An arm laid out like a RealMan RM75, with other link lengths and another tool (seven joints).
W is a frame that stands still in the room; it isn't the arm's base.
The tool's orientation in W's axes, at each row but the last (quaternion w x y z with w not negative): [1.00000 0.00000 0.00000 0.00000]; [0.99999 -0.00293 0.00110 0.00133]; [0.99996 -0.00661 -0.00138 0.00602]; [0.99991 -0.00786 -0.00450 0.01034]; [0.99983 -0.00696 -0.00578 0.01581]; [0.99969 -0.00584 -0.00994 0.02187]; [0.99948 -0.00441 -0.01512 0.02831]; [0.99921 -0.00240 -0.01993 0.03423]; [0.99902 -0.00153 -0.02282 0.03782]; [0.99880 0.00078 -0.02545 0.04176]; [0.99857 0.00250 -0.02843 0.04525]
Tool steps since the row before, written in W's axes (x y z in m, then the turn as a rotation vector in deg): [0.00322 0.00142 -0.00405 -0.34 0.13 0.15]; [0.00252 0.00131 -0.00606 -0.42 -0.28 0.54]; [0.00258 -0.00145 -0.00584 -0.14 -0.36 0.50]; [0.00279 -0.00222 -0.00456 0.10 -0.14 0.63]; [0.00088 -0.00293 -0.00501 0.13 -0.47 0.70]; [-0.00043 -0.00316 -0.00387 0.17 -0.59 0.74]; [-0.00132 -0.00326 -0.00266 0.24 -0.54 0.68]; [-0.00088 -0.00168 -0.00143 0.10 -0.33 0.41]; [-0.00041 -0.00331 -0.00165 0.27 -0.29 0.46]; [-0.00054 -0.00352 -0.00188 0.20 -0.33 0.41]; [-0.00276 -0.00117 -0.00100 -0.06 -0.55 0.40]
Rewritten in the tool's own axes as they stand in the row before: [0.00322 0.00142 -0.00405 -0.34 0.13 0.15]; [0.00254 0.00134 -0.00605 -0.42 -0.28 0.54]; [0.00255 -0.00140 -0.00587 -0.14 -0.36 0.50]; [0.00270 -0.00220 -0.00462 0.10 -0.15 0.63]; [0.00073 -0.00289 -0.00506 0.12 -0.48 0.69]; [-0.00064 -0.00309 -0.00390 0.16 -0.61 0.73]; [-0.00158 -0.00315 -0.00264 0.23 -0.56 0.67]; [-0.00105 -0.00161 -0.00140 0.09 -0.34 0.40]; [-0.00073 -0.00326 -0.00163 0.27 -0.31 0.45]; [-0.00093 -0.00346 -0.00184 0.19 -0.35 0.40]; [-0.00291 -0.00092 -0.00083 -0.09 -0.54 0.41]
